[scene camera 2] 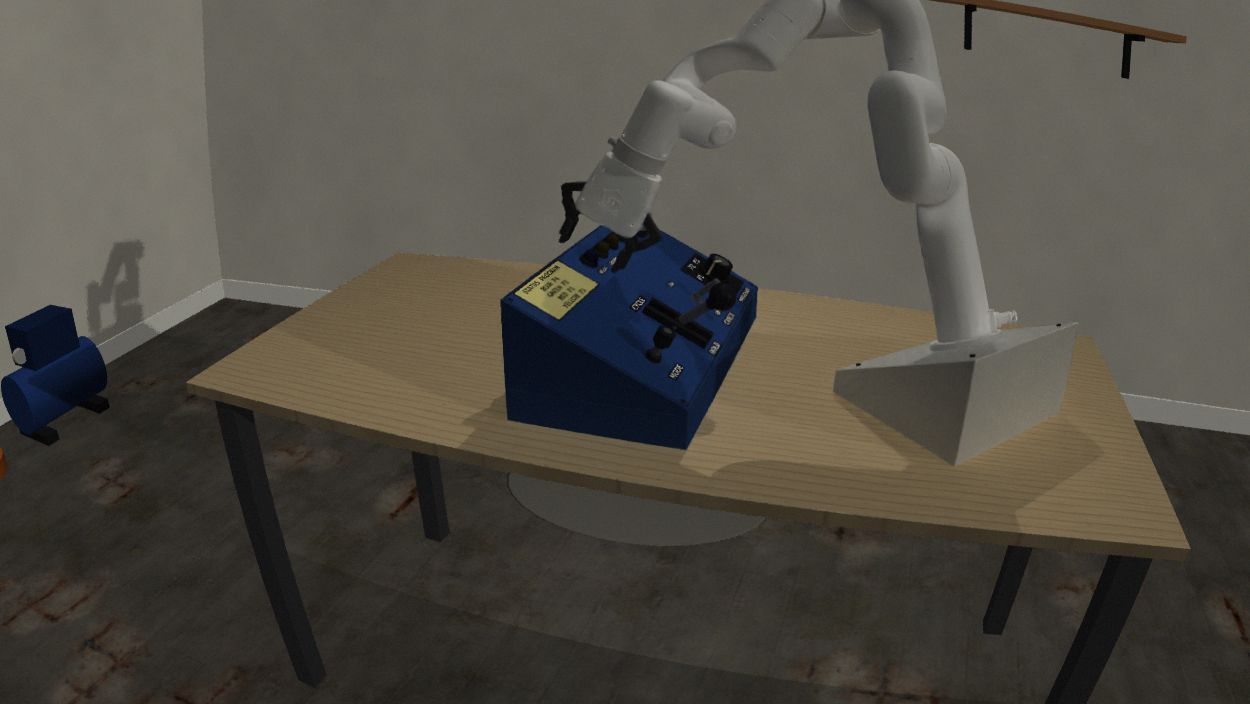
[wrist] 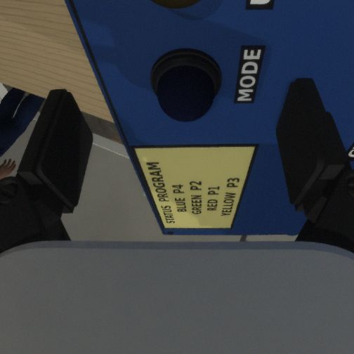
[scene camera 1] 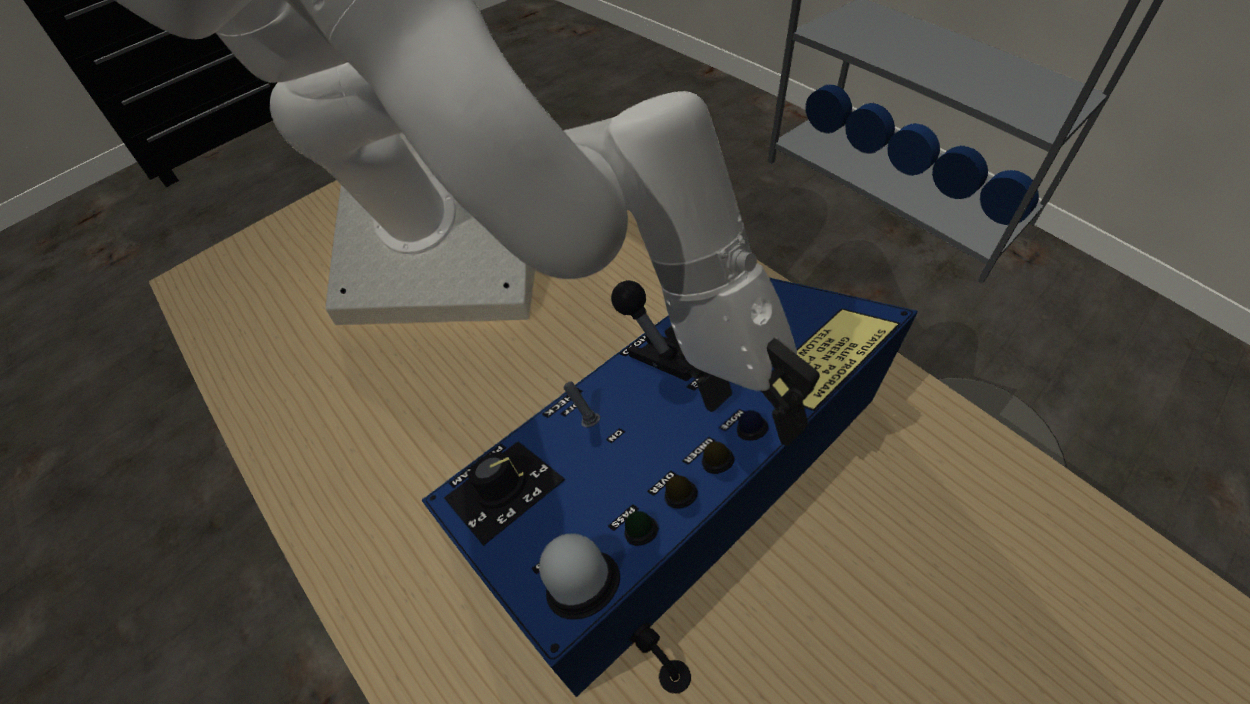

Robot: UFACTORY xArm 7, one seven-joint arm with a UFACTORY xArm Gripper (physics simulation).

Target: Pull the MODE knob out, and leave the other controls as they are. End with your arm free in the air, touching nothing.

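Seen in the pictures: gripper, fingertip midpoint: (scene camera 2: 589, 255) (scene camera 1: 755, 417); arm's base at its link origin: (scene camera 2: 966, 343) (scene camera 1: 415, 215).
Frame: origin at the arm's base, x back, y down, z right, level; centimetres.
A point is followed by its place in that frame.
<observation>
The MODE knob (scene camera 1: 752, 425) {x -59.3, y -8.4, z 9.4 cm} (scene camera 2: 588, 258) {x -59.1, y -7.6, z 7.6 cm} (wrist: 186, 95) is a round dark blue cap in a black collar, on the sloped top of the blue control box (scene camera 1: 612, 476) {x -50.1, y -3.5, z 18.9 cm} (scene camera 2: 586, 367) {x -56.1, y -0.4, z -15.5 cm} (wrist: 255, 125). How far out it stands is hard to tell. My gripper (scene camera 1: 753, 416) {x -59.1, y -7.9, z 8.2 cm} (scene camera 2: 592, 250) {x -59.1, y -7.9, z 8.2 cm} (wrist: 179, 107) is wide open with nothing held. Its fingers are on either side of the knob, apart from it; in the wrist view the knob shows between and beyond the tips. One finger is over the box's outer edge, the other over the panel beyond the MODE label (wrist: 249, 75).
Near the MODE knob are the UNDER (scene camera 1: 717, 455) {x -58.2, y -8.5, z 13.9 cm}, OVER (scene camera 1: 679, 489) {x -57.2, y -8.5, z 18.5 cm} and PASS (scene camera 1: 640, 525) {x -56.2, y -8.6, z 23.0 cm} buttons. The panel also bears a ball-topped lever (scene camera 1: 628, 298) {x -39.9, y -6.5, z 1.4 cm}, a toggle switch (scene camera 1: 580, 404) {x -41.8, y -1.9, z 13.4 cm}, a rotary knob (scene camera 1: 495, 477) {x -40.8, y -3.6, z 25.4 cm}, a white dome (scene camera 1: 572, 568) {x -54.6, y -11.3, z 29.6 cm} and a yellow label (scene camera 2: 556, 288) {x -61.9, y -6.7, z -3.7 cm} (wrist: 197, 187).
</observation>
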